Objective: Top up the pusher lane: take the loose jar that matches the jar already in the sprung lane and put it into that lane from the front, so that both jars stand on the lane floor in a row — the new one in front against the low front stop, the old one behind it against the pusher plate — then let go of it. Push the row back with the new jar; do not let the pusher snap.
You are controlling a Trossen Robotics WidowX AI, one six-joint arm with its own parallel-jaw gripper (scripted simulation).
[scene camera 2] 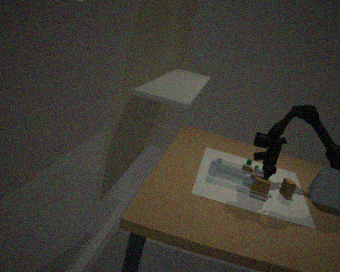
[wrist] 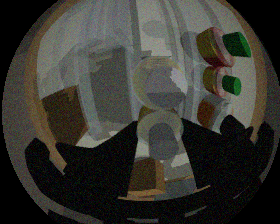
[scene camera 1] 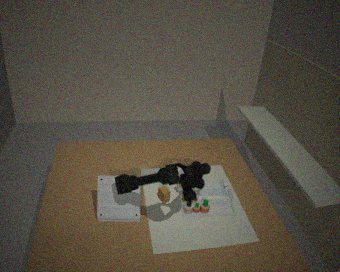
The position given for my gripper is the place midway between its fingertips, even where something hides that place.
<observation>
In view: my gripper (wrist: 158,123), a brown box (wrist: 60,113) and a brown box (wrist: 147,177).
</observation>
